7 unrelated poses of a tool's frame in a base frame.
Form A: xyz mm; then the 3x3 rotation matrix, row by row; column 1 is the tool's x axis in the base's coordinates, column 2 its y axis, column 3 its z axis. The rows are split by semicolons.
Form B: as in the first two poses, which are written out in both.
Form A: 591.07 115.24 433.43; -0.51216 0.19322 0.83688; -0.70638 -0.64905 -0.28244; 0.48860 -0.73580 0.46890
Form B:
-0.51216 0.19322 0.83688 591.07
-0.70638 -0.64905 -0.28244 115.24
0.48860 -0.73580 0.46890 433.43
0 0 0 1

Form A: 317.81 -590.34 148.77; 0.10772 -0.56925 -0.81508; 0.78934 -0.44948 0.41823; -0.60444 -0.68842 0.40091
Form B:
0.10772 -0.56925 -0.81508 317.81
0.78934 -0.44948 0.41823 -590.34
-0.60444 -0.68842 0.40091 148.77
0 0 0 1

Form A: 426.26 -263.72 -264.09; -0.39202 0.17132 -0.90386; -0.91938 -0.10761 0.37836; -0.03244 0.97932 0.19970
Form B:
-0.39202 0.17132 -0.90386 426.26
-0.91938 -0.10761 0.37836 -263.72
-0.03244 0.97932 0.19970 -264.09
0 0 0 1

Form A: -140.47 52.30 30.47; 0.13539 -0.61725 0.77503; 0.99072 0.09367 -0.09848; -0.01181 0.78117 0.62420
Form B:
0.13539 -0.61725 0.77503 -140.47
0.99072 0.09367 -0.09848 52.30
-0.01181 0.78117 0.62420 30.47
0 0 0 1

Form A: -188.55 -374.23 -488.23; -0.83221 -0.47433 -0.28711; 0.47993 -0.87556 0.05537; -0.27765 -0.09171 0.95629
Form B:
-0.83221 -0.47433 -0.28711 -188.55
0.47993 -0.87556 0.05537 -374.23
-0.27765 -0.09171 0.95629 -488.23
0 0 0 1

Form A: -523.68 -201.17 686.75; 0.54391 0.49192 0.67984; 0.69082 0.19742 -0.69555; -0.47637 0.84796 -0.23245
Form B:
0.54391 0.49192 0.67984 -523.68
0.69082 0.19742 -0.69555 -201.17
-0.47637 0.84796 -0.23245 686.75
0 0 0 1

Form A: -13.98 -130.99 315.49; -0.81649 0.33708 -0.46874; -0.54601 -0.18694 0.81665; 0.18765 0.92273 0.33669
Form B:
-0.81649 0.33708 -0.46874 -13.98
-0.54601 -0.18694 0.81665 -130.99
0.18765 0.92273 0.33669 315.49
0 0 0 1

